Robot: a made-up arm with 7 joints.
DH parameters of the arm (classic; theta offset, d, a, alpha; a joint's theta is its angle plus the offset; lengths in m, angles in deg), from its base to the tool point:
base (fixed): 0 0 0 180
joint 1: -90 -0.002 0.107 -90
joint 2: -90 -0.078 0.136 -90
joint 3: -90 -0.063 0.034 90
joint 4: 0 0.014 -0.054 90
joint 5: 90 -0.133 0.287 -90
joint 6: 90 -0.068 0.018 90
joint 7: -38.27 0 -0.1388 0
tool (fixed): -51.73 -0.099 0 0
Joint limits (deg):
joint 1: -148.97..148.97
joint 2: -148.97..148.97
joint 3: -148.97..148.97
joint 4: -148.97..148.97
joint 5: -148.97..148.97
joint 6: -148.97..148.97
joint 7: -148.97..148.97
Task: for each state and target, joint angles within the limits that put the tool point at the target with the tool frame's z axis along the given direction. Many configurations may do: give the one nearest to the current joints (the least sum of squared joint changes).
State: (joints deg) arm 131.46 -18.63 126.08 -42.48 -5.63 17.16 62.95
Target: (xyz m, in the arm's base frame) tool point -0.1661 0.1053 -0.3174 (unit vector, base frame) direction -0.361 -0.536 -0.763
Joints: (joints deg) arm 99.49 -27.73 140.47 -48.11 2.94 6.90 101.94
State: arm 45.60 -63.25 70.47 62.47 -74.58 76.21 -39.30
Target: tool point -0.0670 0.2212 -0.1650 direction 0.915 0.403 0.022
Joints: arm 69.71 -70.99 98.04 82.61 -136.73 74.62 -33.33
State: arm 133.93 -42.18 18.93 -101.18 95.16 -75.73 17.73
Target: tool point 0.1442 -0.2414 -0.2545 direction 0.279 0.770 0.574
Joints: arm 122.69 -21.45 30.66 -73.32 87.21 -95.56 25.84
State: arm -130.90 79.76 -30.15 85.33 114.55 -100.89 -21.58
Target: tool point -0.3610 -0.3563 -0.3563 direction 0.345 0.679 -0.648
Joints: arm -108.30 73.63 -42.55 66.06 104.17 -62.01 -61.84
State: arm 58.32 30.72 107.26 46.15 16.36 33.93 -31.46
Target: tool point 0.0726 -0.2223 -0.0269 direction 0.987 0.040 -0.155
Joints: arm 59.59 -30.98 115.67 25.10 17.55 72.76 -33.73
